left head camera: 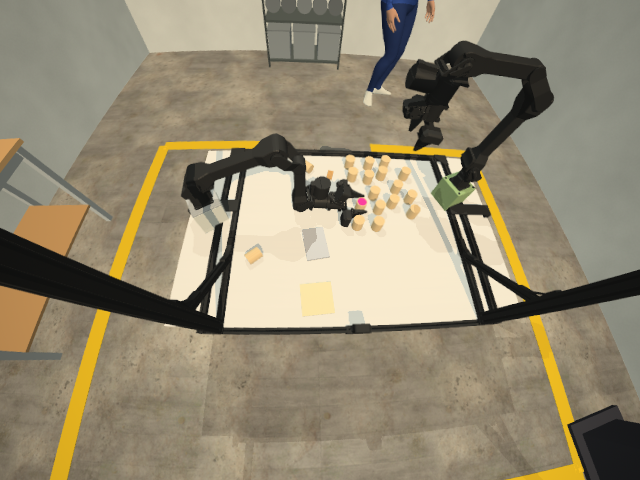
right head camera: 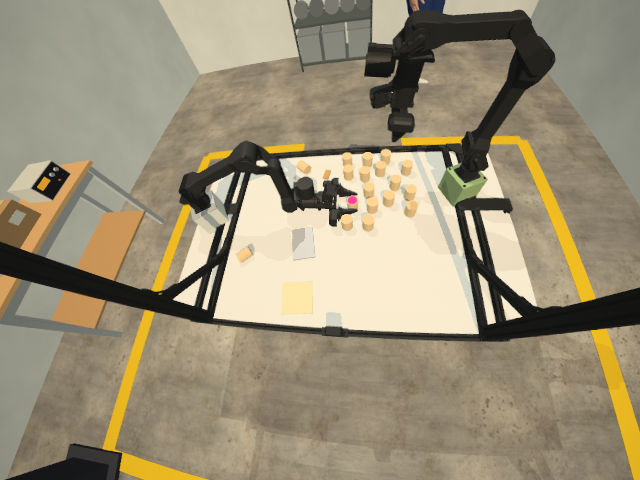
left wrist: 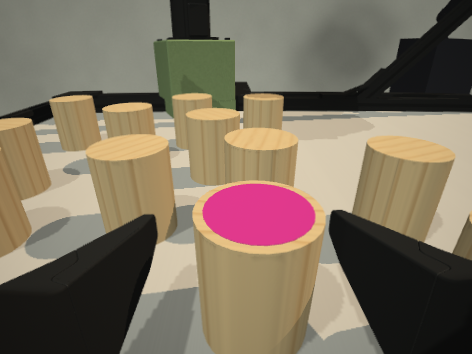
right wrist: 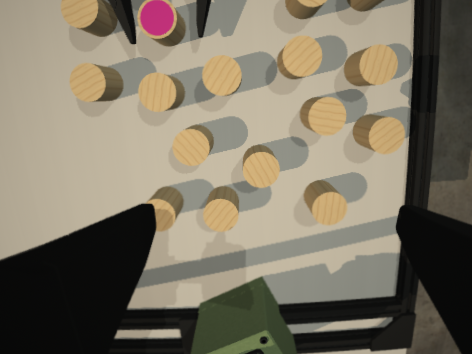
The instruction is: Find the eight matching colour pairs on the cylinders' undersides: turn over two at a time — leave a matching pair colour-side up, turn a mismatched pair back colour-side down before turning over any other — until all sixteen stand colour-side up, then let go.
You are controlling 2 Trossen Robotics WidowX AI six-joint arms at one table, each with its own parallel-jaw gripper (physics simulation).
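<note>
A cylinder stands upright with its magenta side up, at the left of the group. My left gripper is open around it, with a gap on both sides in the left wrist view. The other grouped cylinders stand with plain wood tops, among them one just beyond, one at the right and one at the left in the left wrist view. Their undersides are hidden. My right gripper is open and empty, high above the table's back right.
A wooden cylinder lies on its side at the front left; another lies at the back beside a small orange block. A grey plate and a yellow square lie nearer the front.
</note>
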